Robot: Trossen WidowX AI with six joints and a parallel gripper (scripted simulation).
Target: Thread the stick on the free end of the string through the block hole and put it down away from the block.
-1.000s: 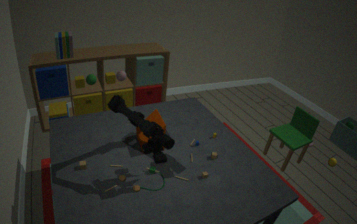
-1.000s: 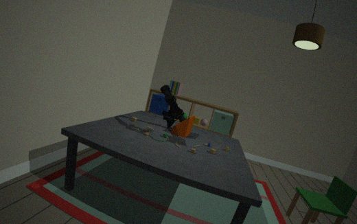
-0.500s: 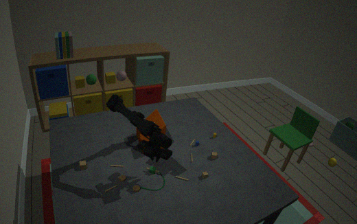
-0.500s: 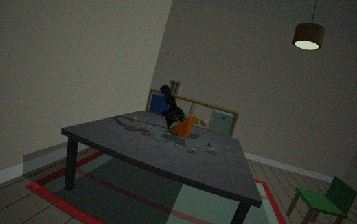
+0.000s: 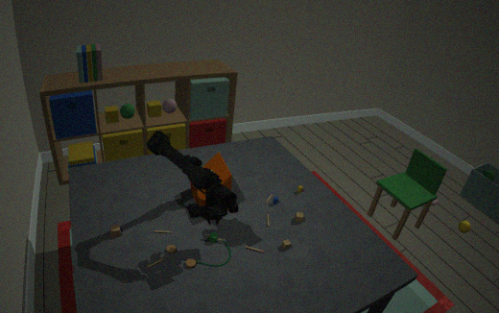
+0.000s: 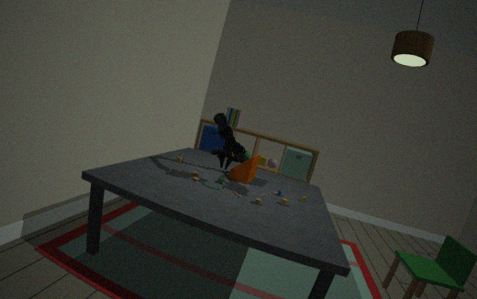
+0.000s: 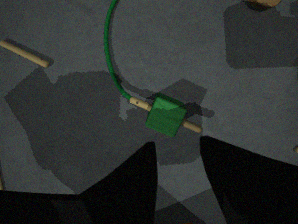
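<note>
Right now the green block is 8 cm below my gripper tip. The rest, counted from my gripper tip: yellow piece (53 cm to the left, 21 cm behind, 8 cm below); loose stick (14 cm to the left, 9 cm below, 9 cm ahead).
</note>
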